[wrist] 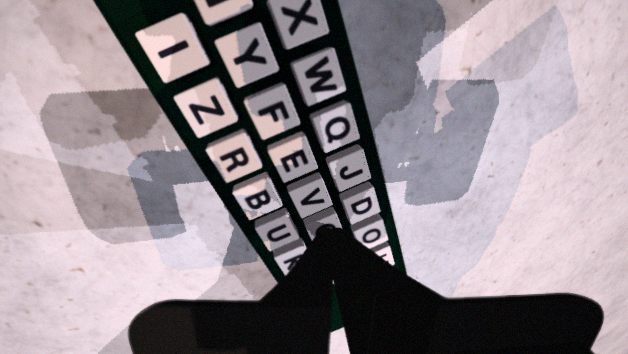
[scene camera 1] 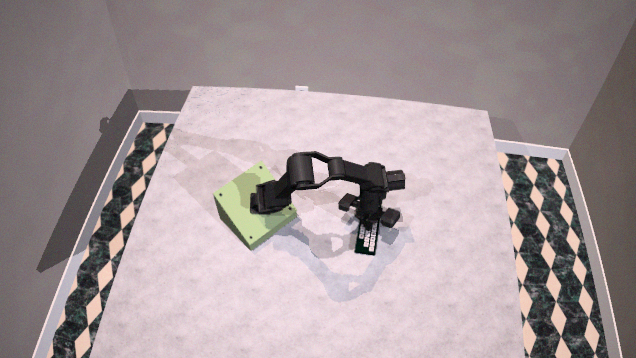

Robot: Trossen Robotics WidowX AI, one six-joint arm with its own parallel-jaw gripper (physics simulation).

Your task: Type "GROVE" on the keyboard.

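Seen in the pictures: gripper, between the fingertips: [wrist: 330, 237] [scene camera 1: 368, 230]; arm's base, origin of its link: [scene camera 1: 260, 203].
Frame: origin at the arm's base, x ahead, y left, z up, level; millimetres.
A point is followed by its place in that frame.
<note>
The dark green keyboard [scene camera 1: 360, 249] @(x 284, y -171, z -69 mm) [wrist: 122, 20] @(x 329, y -10, z -69 mm) lies on the table with white letter keys in three rows. My gripper [scene camera 1: 369, 225] @(x 323, y -110, z -63 mm) [wrist: 330, 237] @(x 323, y -110, z -63 mm) is shut and empty, pointing down over the keyboard. In the wrist view its tips overlap the lower part of the G key [wrist: 320, 223] @(x 324, y -102, z -64 mm), whose letter is mostly hidden; I cannot tell whether they touch it. The V key [wrist: 311, 197] @(x 330, y -90, z -64 mm) and E key [wrist: 293, 161] @(x 335, y -74, z -64 mm) are further up that row. The R key [wrist: 234, 157] @(x 322, y -58, z -64 mm) is in the left row, the O key [wrist: 371, 235] @(x 336, y -126, z -64 mm) in the right row. The fingers hide the keyboard's near end.
The arm's base stands on a light green sloped block [scene camera 1: 240, 200] @(x -60, y 6, z 22 mm) left of the keyboard on the pale stone table [scene camera 1: 300, 320] @(x 67, y -371, z -81 mm). Arm shadows fall across the table and some keys. A small white object [scene camera 1: 301, 88] shows at the table's far edge.
</note>
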